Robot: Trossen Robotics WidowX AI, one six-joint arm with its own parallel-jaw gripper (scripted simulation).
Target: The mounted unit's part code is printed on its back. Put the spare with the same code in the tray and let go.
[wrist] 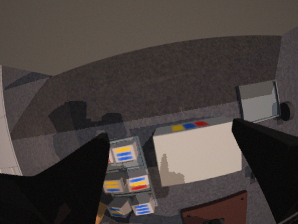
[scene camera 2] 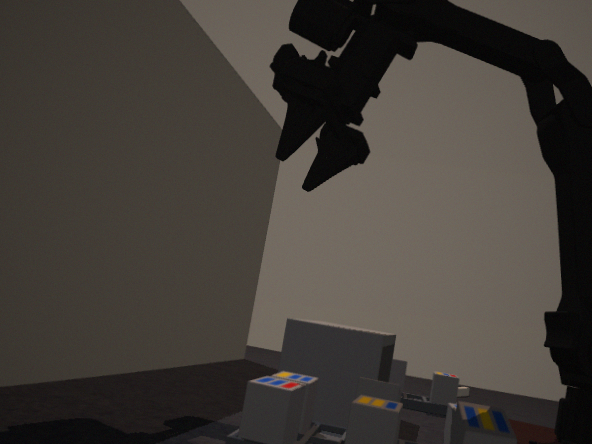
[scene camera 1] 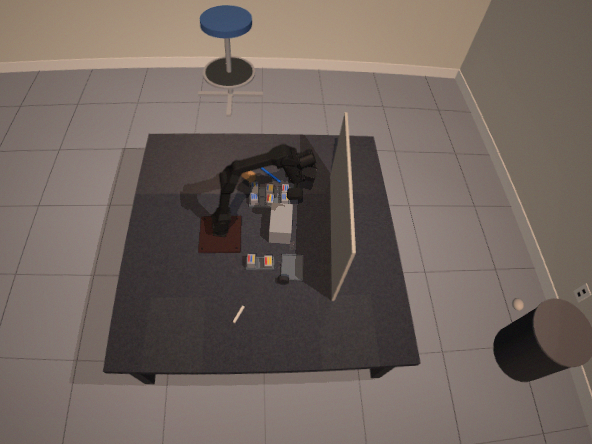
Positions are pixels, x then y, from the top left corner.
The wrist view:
my gripper: 173,132
grey tray: 260,101
mounted unit: 202,149
tall upright panel: 50,44
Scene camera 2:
my gripper: 293,175
mounted unit: 337,354
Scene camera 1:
mounted unit: 280,229
tall upright panel: 343,248
